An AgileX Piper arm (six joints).
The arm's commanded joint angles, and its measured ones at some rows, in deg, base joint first. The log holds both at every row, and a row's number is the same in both.
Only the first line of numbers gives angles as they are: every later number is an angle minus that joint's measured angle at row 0.
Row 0, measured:
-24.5 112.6 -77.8 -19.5 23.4 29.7
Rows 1 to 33, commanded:
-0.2 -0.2 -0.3 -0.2 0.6 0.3
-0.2 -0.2 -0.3 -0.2 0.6 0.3
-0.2 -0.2 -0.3 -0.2 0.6 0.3
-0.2 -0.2 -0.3 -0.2 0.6 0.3
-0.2 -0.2 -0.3 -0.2 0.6 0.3
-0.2 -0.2 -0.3 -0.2 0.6 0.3
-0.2 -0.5 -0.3 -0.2 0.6 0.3
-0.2 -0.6 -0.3 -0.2 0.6 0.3
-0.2 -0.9 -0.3 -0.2 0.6 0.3
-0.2 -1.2 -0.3 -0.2 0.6 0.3
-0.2 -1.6 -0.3 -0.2 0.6 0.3
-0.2 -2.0 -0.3 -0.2 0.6 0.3
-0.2 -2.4 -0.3 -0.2 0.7 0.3
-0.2 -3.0 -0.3 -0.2 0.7 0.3
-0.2 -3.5 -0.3 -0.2 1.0 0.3
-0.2 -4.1 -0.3 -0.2 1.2 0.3
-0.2 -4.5 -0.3 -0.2 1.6 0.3
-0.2 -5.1 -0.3 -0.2 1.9 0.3
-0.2 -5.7 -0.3 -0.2 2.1 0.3
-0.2 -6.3 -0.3 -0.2 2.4 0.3
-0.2 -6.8 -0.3 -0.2 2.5 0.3
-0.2 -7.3 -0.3 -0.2 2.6 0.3
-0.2 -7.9 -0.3 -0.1 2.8 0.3
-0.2 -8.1 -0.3 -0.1 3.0 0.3
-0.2 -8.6 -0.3 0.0 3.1 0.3
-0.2 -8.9 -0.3 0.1 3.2 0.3
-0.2 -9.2 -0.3 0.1 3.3 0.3
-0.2 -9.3 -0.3 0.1 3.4 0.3
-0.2 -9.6 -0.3 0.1 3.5 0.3
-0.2 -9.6 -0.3 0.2 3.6 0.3
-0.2 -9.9 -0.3 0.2 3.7 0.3
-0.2 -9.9 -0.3 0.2 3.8 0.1
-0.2 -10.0 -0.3 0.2 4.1 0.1
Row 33, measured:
0.0 -9.0 0.0 0.3 2.4 0.0
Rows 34 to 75, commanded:
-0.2 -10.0 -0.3 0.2 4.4 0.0
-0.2 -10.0 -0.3 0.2 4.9 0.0
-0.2 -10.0 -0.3 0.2 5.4 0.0
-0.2 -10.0 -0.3 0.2 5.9 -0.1
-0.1 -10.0 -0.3 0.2 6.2 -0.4
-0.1 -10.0 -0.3 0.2 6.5 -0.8
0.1 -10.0 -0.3 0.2 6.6 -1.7
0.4 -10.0 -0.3 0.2 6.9 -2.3
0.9 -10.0 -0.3 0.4 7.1 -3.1
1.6 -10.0 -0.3 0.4 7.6 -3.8
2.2 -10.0 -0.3 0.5 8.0 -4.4
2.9 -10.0 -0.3 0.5 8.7 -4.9
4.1 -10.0 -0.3 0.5 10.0 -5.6
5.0 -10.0 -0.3 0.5 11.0 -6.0
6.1 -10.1 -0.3 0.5 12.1 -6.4
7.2 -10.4 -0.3 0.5 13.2 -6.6
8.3 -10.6 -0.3 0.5 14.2 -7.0
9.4 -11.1 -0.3 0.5 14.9 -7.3
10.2 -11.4 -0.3 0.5 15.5 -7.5
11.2 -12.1 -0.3 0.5 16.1 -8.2
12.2 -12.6 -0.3 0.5 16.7 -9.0
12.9 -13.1 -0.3 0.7 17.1 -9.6
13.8 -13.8 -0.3 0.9 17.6 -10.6
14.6 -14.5 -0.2 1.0 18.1 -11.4
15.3 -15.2 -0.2 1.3 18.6 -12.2
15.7 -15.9 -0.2 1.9 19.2 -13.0
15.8 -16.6 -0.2 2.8 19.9 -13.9
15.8 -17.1 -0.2 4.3 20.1 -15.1
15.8 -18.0 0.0 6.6 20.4 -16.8
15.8 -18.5 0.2 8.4 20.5 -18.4
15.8 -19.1 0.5 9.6 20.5 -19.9
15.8 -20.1 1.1 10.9 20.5 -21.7
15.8 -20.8 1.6 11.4 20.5 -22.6
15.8 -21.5 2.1 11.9 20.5 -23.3
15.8 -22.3 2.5 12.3 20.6 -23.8
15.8 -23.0 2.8 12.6 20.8 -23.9
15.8 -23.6 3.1 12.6 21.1 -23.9
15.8 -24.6 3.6 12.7 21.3 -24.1
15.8 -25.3 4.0 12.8 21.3 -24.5
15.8 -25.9 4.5 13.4 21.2 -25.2
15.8 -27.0 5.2 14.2 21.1 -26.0
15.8 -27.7 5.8 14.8 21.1 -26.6
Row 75, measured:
15.7 -24.6 3.8 13.3 19.8 -24.0
